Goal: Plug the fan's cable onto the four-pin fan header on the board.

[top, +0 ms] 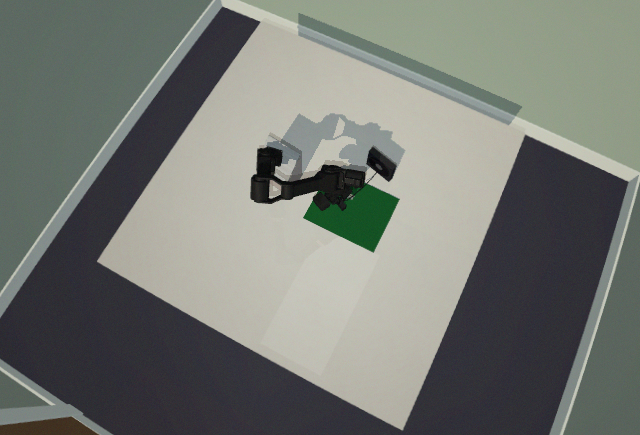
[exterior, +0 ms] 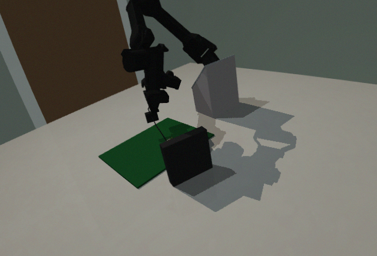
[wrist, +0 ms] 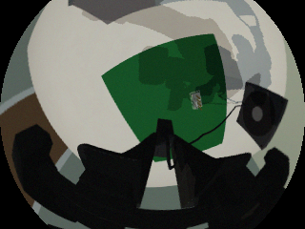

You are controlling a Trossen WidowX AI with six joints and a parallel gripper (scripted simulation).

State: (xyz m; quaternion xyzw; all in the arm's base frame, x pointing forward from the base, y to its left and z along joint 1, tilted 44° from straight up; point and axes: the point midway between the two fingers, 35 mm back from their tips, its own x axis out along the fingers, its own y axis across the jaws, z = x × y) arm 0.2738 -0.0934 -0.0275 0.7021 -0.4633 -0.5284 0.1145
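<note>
My gripper tip is now 110 mm above the green board, 40 mm short of it and 30 mm to the right of it. Also, from my gripper tip: pale fan header 90 mm below, 70 mm to the left, 20 mm ahead; then dark plug 10 mm ahead; then black square fan 210 mm to the left, 80 mm ahead, 30 mm below.
</note>
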